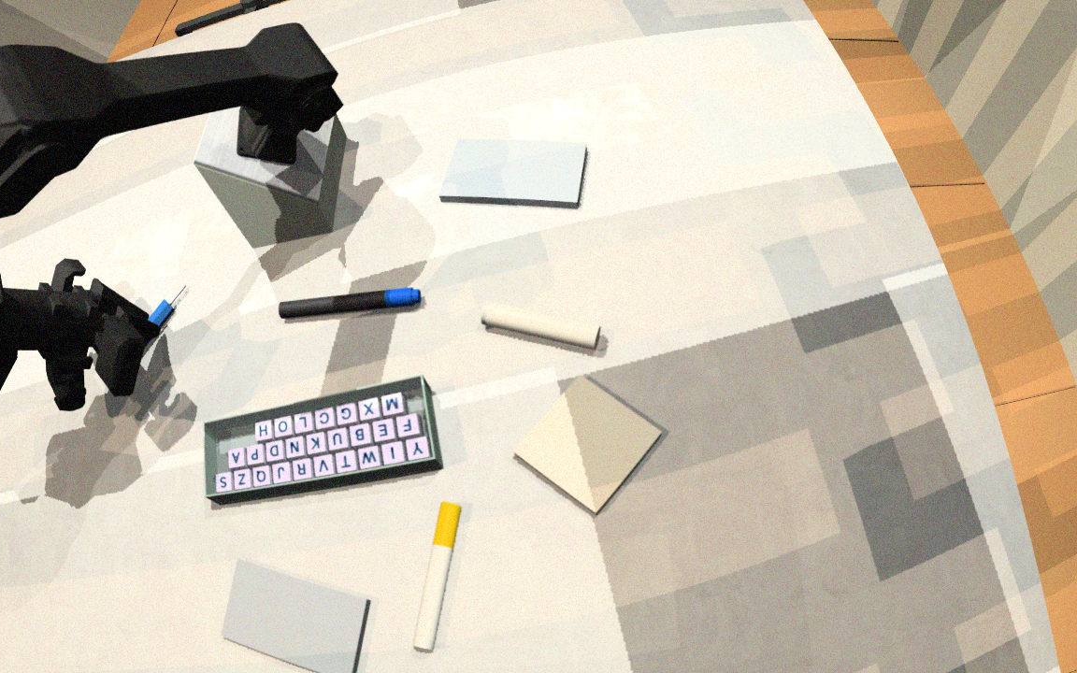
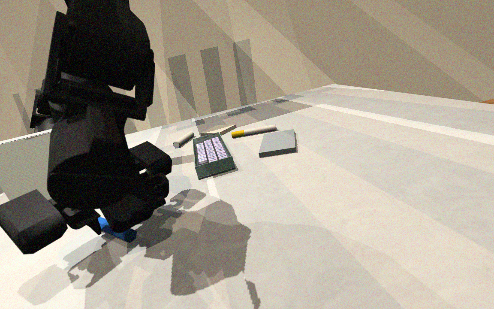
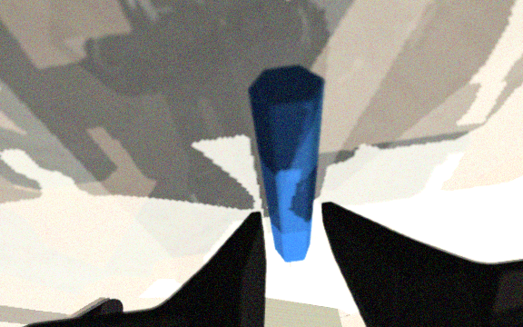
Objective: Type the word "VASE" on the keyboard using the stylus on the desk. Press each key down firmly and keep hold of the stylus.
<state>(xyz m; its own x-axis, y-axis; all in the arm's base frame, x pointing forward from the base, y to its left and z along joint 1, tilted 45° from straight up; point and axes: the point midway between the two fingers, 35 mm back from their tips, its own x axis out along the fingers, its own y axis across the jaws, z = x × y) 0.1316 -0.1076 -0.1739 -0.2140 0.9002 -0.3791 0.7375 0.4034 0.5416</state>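
Now: the yellow-capped marker 29 cm ahead of my gripper tip and 28 cm to the left of it. Round my gripper tip: blue-capped black marker (5 cm ahead, 26 cm to the left); stylus (1 cm behind, 1 cm to the left); grey pad (32 cm ahead, 15 cm to the left).
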